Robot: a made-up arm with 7 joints.
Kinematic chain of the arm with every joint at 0, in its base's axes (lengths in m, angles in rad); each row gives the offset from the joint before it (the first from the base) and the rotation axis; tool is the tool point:
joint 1: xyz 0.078 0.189 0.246 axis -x
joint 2: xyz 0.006 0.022 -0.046 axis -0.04 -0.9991 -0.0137
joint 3: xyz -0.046 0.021 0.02 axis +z
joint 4: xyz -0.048 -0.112 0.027 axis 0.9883 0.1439 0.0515
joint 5: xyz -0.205 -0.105 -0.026 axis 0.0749 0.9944 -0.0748
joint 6: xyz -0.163 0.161 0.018 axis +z
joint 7: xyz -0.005 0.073 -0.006 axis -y
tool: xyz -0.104 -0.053 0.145
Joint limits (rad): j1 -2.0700..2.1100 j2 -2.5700..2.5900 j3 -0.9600..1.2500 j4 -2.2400..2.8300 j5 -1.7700..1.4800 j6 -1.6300..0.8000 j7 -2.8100..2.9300
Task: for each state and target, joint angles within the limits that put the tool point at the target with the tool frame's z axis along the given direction. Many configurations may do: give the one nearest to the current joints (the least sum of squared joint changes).
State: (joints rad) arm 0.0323 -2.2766 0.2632 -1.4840 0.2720 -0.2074 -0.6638
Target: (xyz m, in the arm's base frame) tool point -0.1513 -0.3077 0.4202 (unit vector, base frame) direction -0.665 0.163 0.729
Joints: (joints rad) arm -0.3808 -1.3510 0.3743 -2.0444 -0.4048 -0.1667 0.1172
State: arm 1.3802 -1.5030 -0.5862 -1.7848 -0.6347 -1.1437 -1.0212
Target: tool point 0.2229 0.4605 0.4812 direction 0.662 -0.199 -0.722
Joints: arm 1.0017 -1.8734 -0.0923 -1.7221 -0.5364 -0.9159 -1.5381
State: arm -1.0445 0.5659 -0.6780 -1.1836 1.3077 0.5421 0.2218
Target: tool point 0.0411 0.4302 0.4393 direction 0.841 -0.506 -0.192
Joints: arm -0.9862 0.1067 -0.9402 -1.7278 1.1761 0.4362 -0.0683
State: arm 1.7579 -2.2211 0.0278 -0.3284 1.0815 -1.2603 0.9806
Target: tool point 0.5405 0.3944 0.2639 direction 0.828 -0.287 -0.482
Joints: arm 1.8025 -2.1856 0.3765 0.0122 0.9585 -0.7704 1.2431
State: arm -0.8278 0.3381 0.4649 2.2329 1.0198 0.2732 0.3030
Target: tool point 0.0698 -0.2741 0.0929 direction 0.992 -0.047 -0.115
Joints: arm -0.2698 0.3194 0.5623 1.9159 0.9161 0.1209 0.2504
